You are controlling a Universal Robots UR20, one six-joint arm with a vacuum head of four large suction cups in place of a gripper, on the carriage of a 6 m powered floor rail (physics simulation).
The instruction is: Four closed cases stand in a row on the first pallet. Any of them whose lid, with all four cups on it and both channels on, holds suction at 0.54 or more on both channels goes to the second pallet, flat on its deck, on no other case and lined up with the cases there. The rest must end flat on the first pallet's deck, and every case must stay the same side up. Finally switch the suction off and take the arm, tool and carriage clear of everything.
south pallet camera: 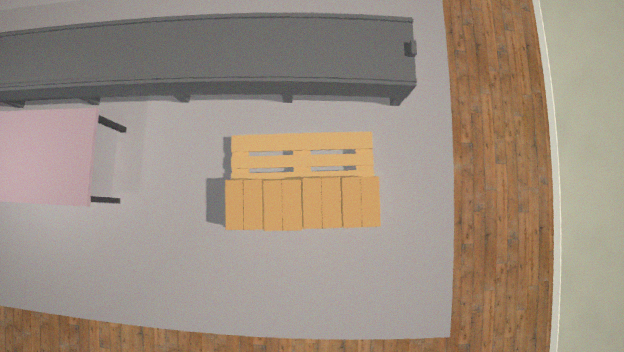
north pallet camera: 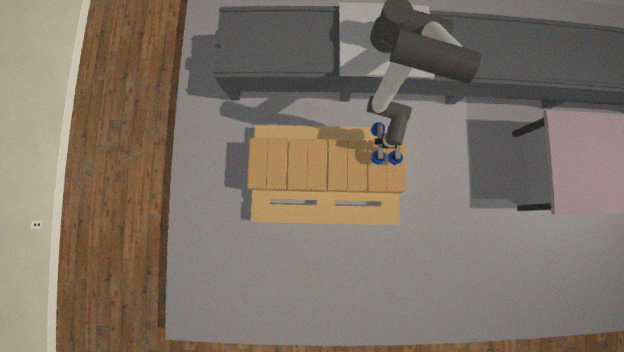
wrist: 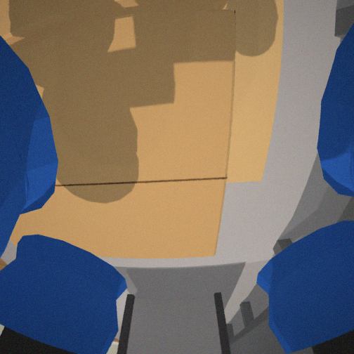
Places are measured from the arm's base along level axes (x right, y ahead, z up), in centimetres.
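Pixels of known places: arm's base at its link origin: (north pallet camera: 386, 38).
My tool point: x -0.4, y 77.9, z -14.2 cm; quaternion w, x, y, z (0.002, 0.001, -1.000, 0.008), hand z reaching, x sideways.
Ahead of a thing's pixels: the offset from my tool point to its top centre. Level surfaces: height alone.
Four closed tan cases {dy +14.1, dx +88.7, dz -8.2 cm} (north pallet camera: 277, 167) {dy +14.5, dx +58.4, dz -8.2 cm} (north pallet camera: 300, 167) {dy +14.7, dx +28.1, dz -8.2 cm} (north pallet camera: 340, 172) {dy +15.1, dx -2.2, dz -8.2 cm} (north pallet camera: 377, 178) stand in a tight row on the first pallet (north pallet camera: 325, 215), in the north pallet view. The right-hand end case also shows in the wrist view (wrist: 175, 215), with a lid seam across it and tool shadows on it. My suction head (north pallet camera: 387, 143) (wrist: 185, 200) is over this end case; its blue cups appear above the lid, with nothing held. One cup is hidden by the arm in the north view. The second pallet (south pallet camera: 300, 142) carries four cases (south pallet camera: 252, 205) (south pallet camera: 272, 205) (south pallet camera: 312, 205) (south pallet camera: 370, 202) along its lower side.
The dark floor rail (north pallet camera: 280, 40) (south pallet camera: 250, 50) runs behind both pallets. The white carriage plate (north pallet camera: 356, 15) is on it, behind the first pallet. A pink table {dz +10.2 cm} (north pallet camera: 590, 165) (south pallet camera: 45, 160) with dark legs stands between the pallets.
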